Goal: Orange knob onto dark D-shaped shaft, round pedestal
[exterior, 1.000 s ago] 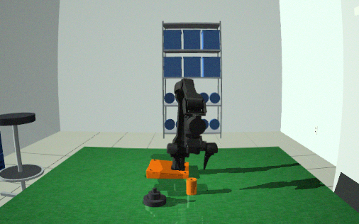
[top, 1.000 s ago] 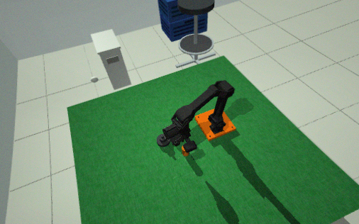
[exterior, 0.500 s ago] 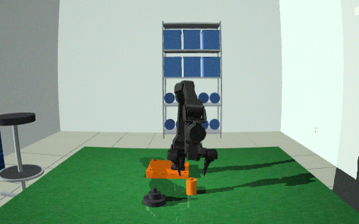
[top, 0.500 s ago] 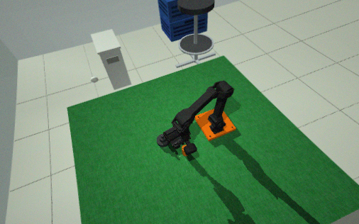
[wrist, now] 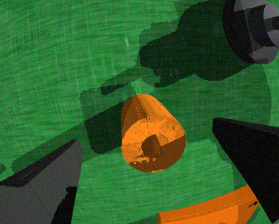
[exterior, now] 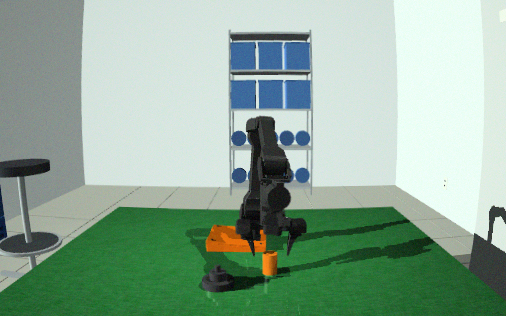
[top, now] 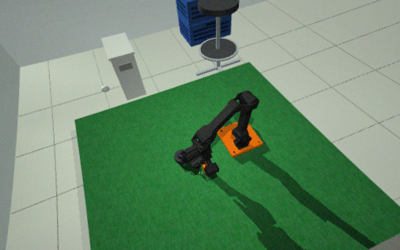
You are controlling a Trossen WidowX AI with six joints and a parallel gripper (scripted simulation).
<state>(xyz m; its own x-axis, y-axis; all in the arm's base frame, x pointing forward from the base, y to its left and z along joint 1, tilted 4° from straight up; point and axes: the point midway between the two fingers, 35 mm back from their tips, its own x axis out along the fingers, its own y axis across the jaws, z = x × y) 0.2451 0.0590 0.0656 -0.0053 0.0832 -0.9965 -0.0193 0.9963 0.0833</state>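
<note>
My gripper tip is now 2 cm above the orange knob. The rest, counted from my gripper tip: dark round pedestal: 14 cm to the right, 8 cm ahead, 2 cm below.
</note>
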